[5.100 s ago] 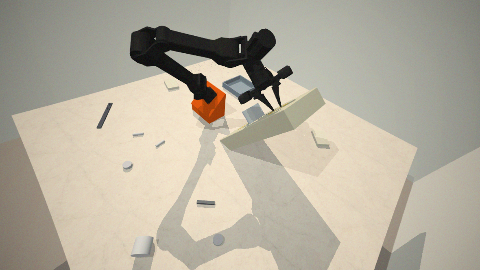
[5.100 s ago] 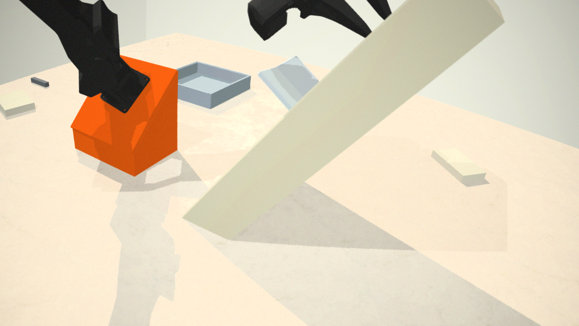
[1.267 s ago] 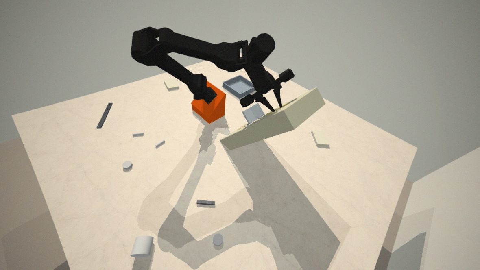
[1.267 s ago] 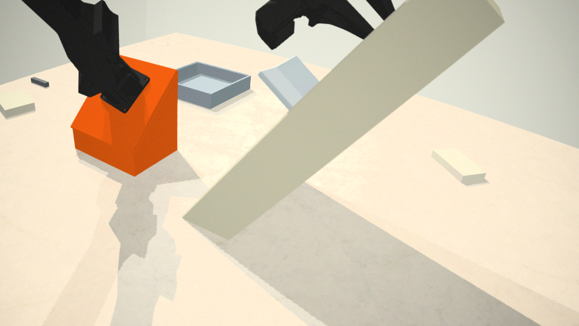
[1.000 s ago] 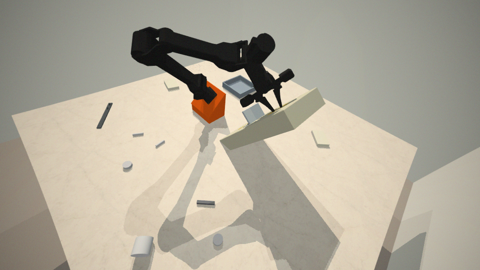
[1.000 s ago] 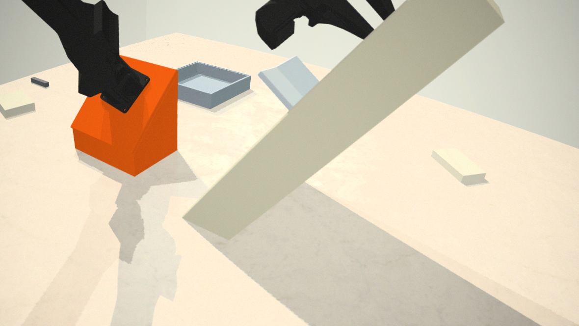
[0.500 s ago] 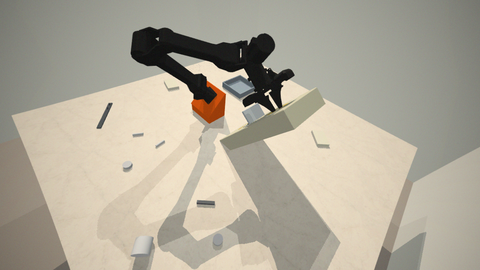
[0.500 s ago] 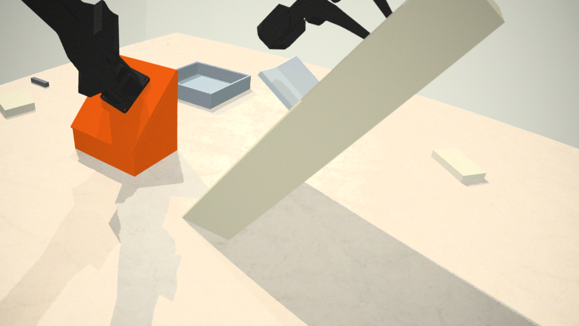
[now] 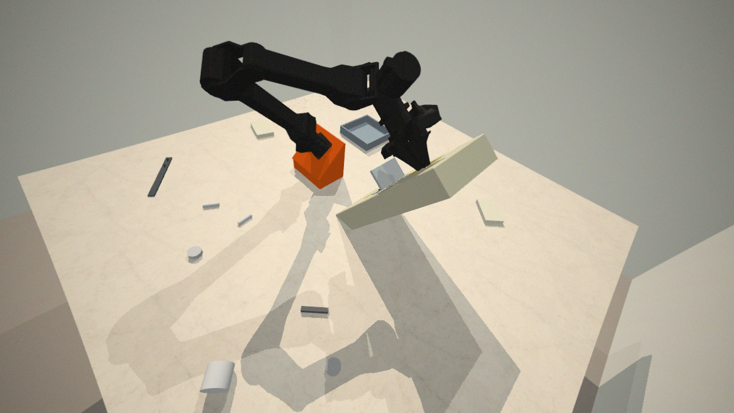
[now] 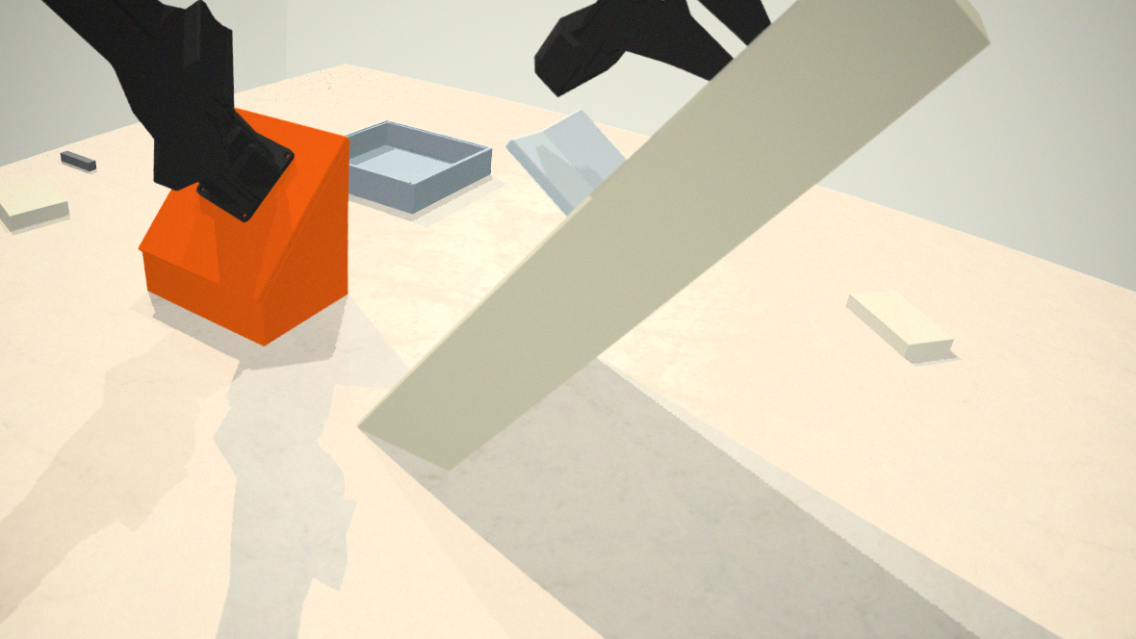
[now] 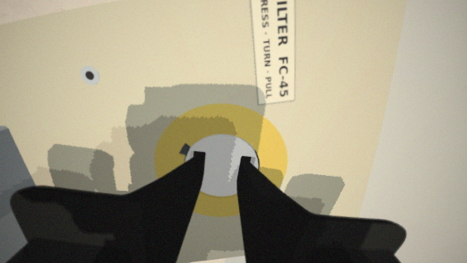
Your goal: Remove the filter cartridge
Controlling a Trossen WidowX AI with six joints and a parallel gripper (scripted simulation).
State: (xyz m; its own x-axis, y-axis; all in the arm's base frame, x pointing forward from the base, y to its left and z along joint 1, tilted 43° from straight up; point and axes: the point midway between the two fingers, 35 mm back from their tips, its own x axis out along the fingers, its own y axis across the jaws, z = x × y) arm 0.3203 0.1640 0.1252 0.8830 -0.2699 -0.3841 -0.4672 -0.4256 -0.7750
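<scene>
Now: gripper tip 10 mm short of the filter cartridge and 10 mm above it. The rest, counted from my gripper tip: grey tray 460 mm behind, 240 mm to the left, 240 mm below; cream service panel 40 mm behind, 80 mm below.
</scene>
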